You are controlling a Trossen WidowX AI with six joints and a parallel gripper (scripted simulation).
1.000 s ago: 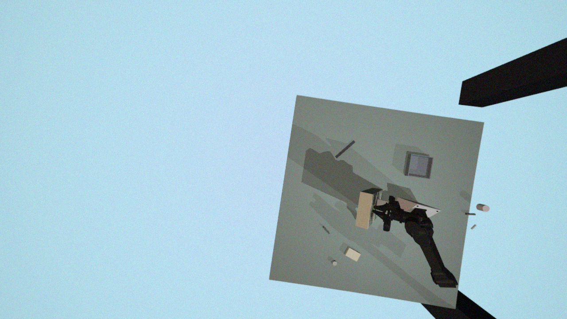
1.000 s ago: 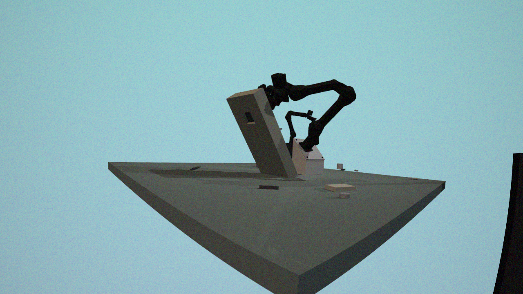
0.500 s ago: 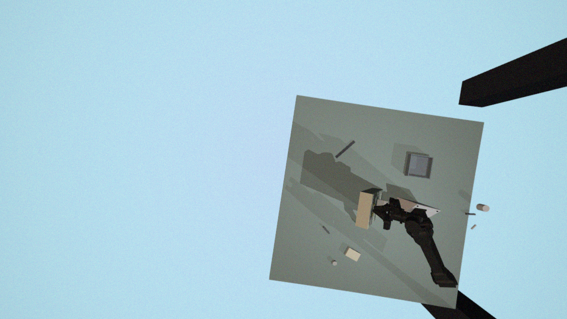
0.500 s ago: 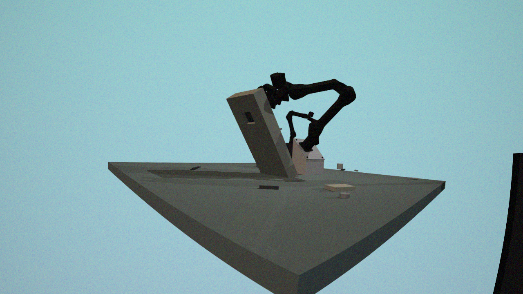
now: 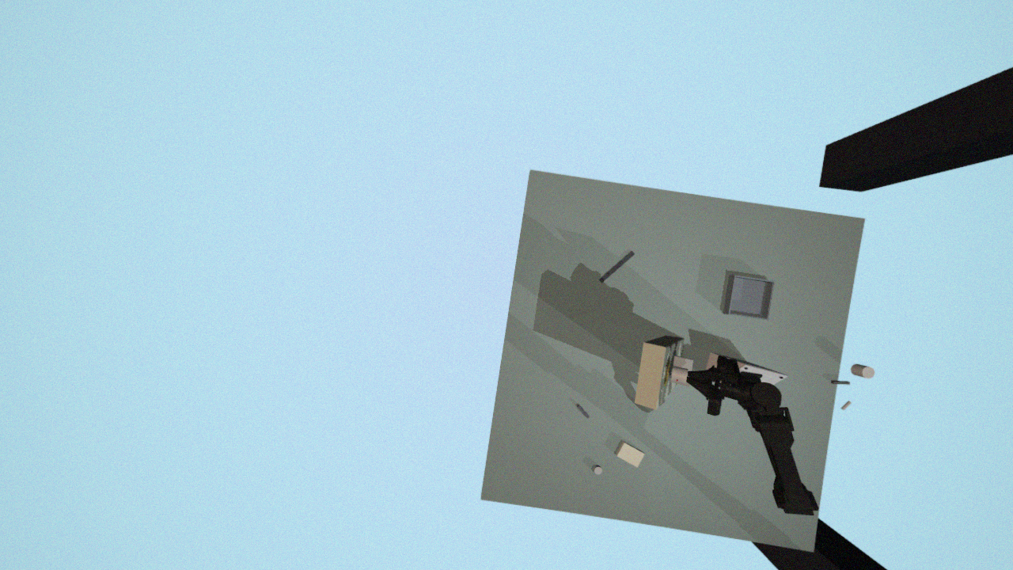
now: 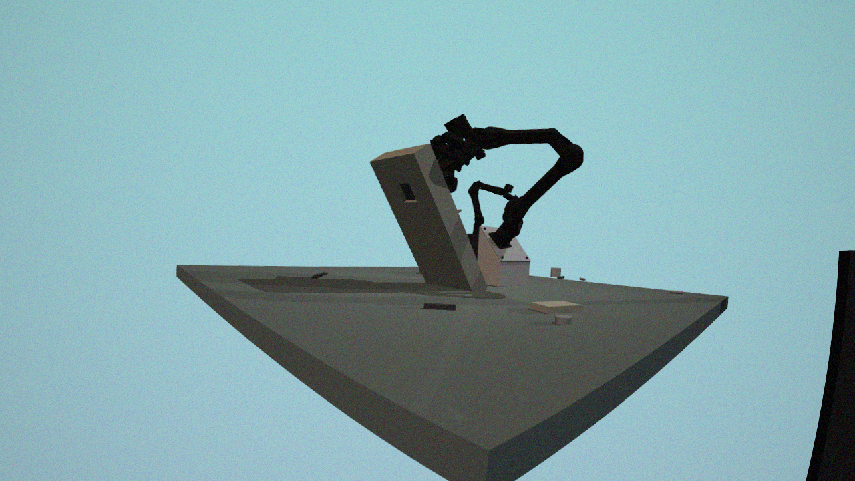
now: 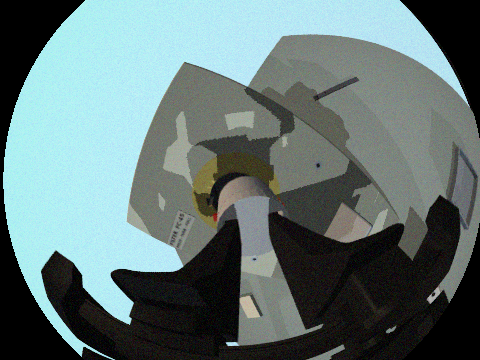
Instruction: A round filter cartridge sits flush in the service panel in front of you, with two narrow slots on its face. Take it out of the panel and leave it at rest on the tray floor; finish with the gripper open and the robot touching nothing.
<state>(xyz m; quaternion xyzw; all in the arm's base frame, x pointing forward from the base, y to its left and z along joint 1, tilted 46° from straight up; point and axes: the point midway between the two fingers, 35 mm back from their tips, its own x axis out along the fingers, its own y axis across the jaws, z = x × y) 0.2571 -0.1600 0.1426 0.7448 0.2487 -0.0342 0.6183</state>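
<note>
Right now my gripper tip is 370 mm past the grey square tray, 270 mm to the left of it and 290 mm above it. Round my gripper tip: tan block: 390 mm to the left, 290 mm below; then small cylinder: 110 mm ahead, 470 mm to the left, 290 mm below; then round filter cartridge: 10 mm ahead, 10 mm below.
</note>
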